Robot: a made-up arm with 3 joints.
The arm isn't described. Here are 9 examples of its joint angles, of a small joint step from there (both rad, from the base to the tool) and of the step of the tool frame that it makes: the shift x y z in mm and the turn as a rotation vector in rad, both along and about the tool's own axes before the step.
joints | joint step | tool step
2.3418 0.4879 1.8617 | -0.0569 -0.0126 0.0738 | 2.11 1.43 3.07 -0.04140 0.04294 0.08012
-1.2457 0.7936 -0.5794 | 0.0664 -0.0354 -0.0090 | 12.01 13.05 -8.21 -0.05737 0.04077 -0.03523
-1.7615 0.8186 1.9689 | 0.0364 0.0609 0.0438 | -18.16 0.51 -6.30 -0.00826 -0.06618 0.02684
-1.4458 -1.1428 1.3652 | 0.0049 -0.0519 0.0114 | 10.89 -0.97 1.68 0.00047 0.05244 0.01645
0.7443 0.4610 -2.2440 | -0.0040 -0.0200 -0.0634 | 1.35 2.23 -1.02 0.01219 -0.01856 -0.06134
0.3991 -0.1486 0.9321 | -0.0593 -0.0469 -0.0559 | 11.71 18.01 -4.19 -0.06881 0.01608 -0.08316
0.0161 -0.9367 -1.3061 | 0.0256 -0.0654 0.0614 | -21.97 -2.16 -10.87 -0.03443 -0.04893 0.09268
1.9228 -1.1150 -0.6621 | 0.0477 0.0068 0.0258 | -8.47 -6.56 1.86 0.00739 0.01195 0.07223
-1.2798 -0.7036 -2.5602 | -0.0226 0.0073 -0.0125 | 5.32 4.24 2.03 0.00278 0.01070 -0.03316
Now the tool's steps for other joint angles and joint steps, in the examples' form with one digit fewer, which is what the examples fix.
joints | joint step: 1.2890 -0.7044 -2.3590 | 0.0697 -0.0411 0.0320
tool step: -19.1 -14.8 -8.1 -0.0055 -0.0447 0.0980
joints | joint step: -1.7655 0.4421 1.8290 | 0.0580 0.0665 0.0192
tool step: -19.9 -4.4 -6.9 0.0219 -0.0844 0.0127
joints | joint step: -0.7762 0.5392 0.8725 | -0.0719 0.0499 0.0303
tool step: -19.5 3.3 -3.3 -0.0381 -0.0753 0.0467
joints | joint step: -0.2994 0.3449 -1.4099 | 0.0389 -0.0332 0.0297
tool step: -7.3 6.1 -9.9 -0.0478 -0.0149 0.0341
